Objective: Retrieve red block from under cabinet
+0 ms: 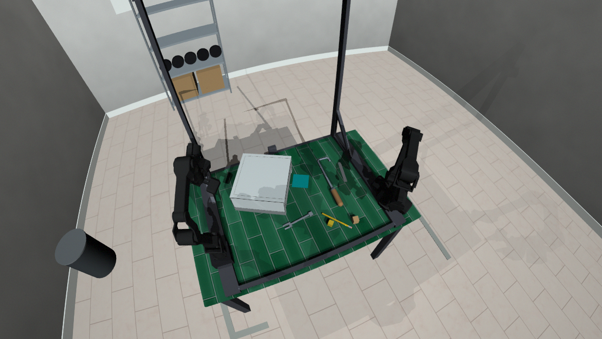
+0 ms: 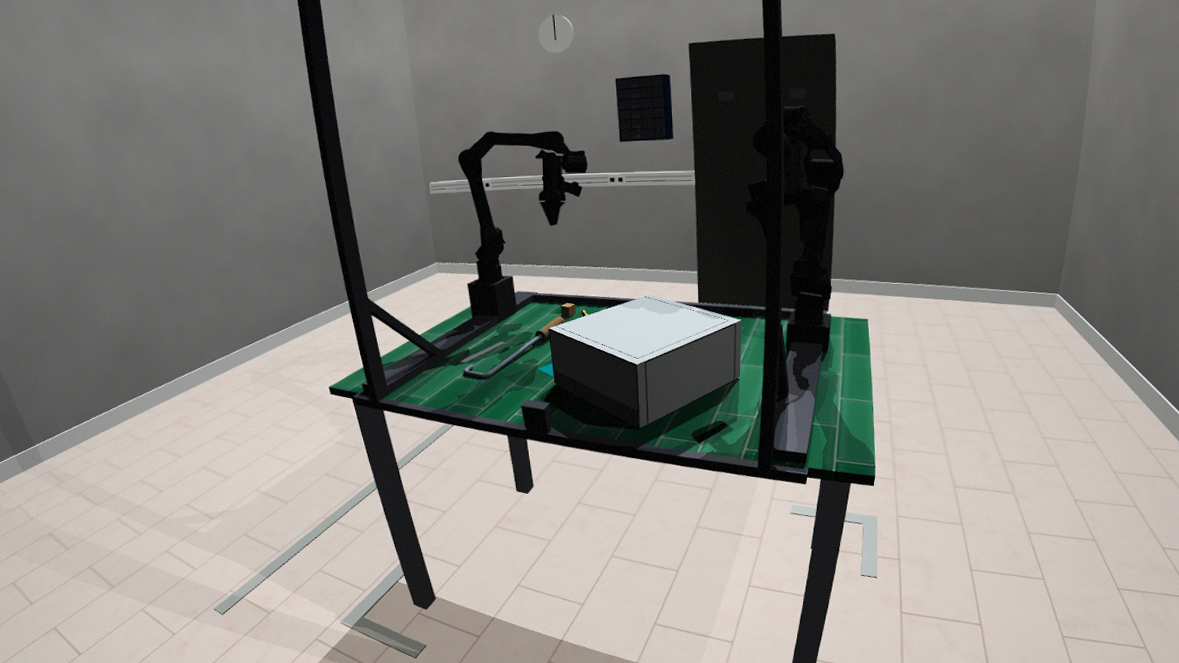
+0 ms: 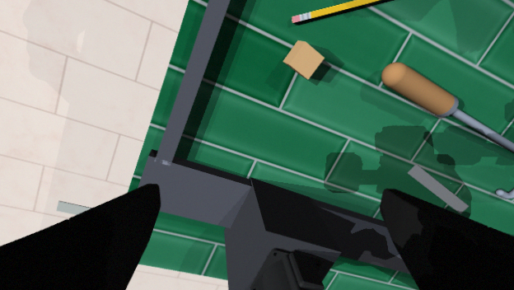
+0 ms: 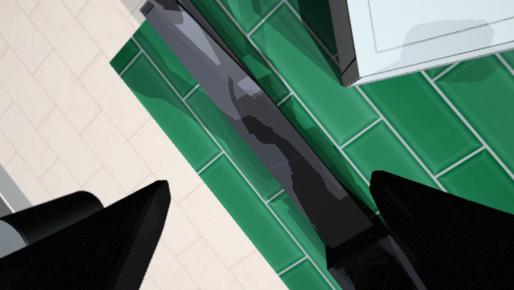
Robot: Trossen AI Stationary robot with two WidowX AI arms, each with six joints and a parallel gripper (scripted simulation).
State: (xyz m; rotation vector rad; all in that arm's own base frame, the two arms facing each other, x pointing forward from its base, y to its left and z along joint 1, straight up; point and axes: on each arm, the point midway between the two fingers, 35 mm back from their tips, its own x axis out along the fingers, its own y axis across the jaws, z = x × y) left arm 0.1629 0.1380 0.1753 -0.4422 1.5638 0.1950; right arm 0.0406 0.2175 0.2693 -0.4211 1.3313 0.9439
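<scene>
My left gripper is now 430 mm past the teal square, 290 mm above it and 230 mm to the left of it. Round my left hand: yellow cube: 280 mm below, 190 mm to the right, 110 mm behind; then brown cube: 280 mm below, 80 mm behind, 60 mm to the right; then pencil: 290 mm below, 150 mm to the right, 120 mm behind.
</scene>
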